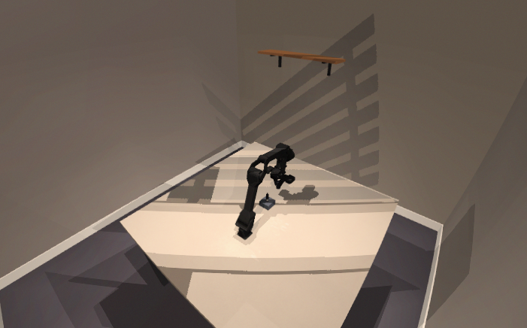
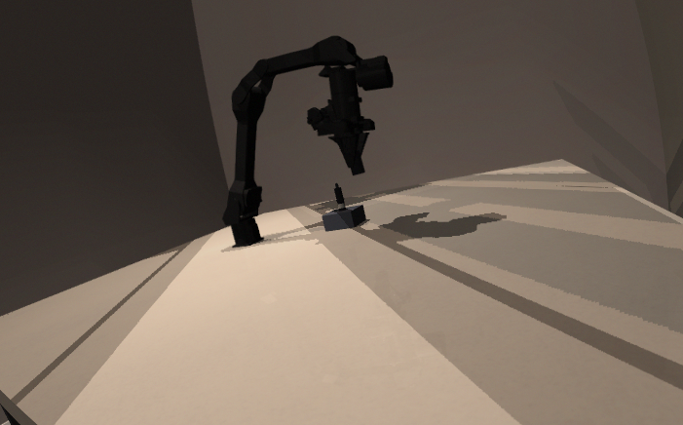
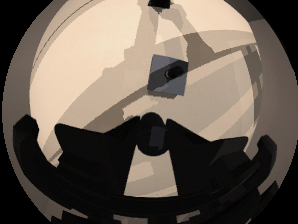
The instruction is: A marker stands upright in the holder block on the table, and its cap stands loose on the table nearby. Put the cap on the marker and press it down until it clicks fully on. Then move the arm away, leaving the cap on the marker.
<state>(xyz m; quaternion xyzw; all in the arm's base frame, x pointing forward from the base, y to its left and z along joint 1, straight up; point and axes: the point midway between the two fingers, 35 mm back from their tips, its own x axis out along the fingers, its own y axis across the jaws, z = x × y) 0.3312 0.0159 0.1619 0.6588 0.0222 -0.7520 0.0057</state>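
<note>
Now: the grey holder block 11 cm below my gripper tip, 6 cm behind it and 3 cm to the left of it. The rest, counted from my gripper tip: black cap 1 cm ahead, 1 cm above.
</note>
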